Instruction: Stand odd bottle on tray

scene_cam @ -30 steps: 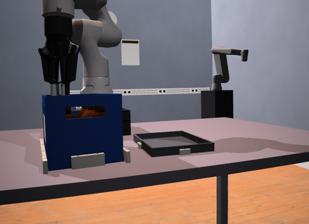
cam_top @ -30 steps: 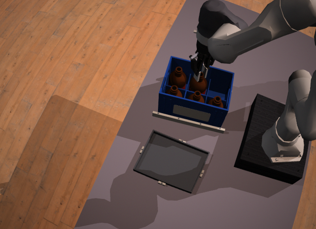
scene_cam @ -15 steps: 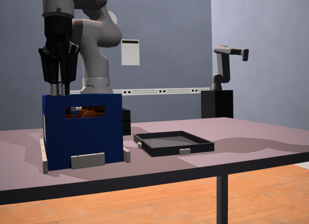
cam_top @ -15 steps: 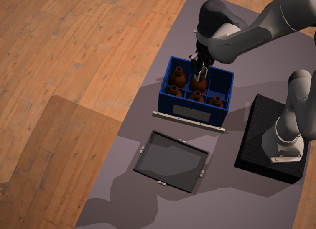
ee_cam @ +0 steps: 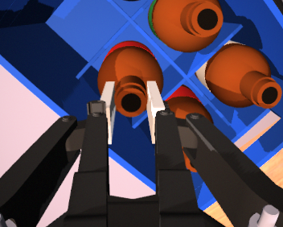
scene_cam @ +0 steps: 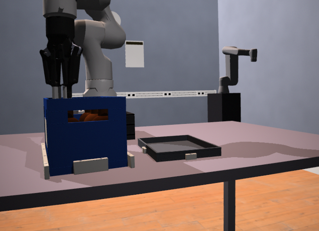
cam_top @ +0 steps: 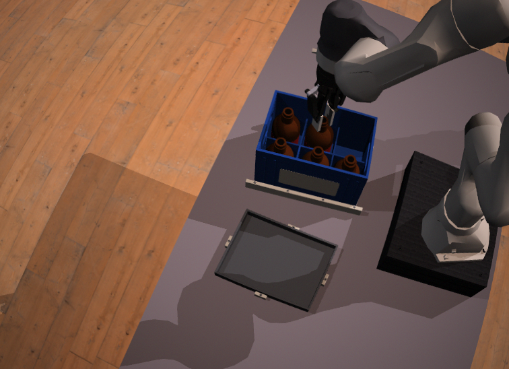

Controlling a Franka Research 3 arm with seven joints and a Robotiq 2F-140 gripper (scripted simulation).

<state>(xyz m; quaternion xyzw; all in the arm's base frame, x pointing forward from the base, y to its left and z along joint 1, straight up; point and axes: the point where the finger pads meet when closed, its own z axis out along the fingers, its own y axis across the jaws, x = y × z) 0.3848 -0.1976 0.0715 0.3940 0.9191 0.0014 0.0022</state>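
Right now the crate is 9 cm below my hand and 5 cm to the left of it. Also, from my hand: bottle: 9 cm to the left, 9 cm below, 9 cm behind; dark tray: 33 cm to the left, 16 cm below, 3 cm ahead.
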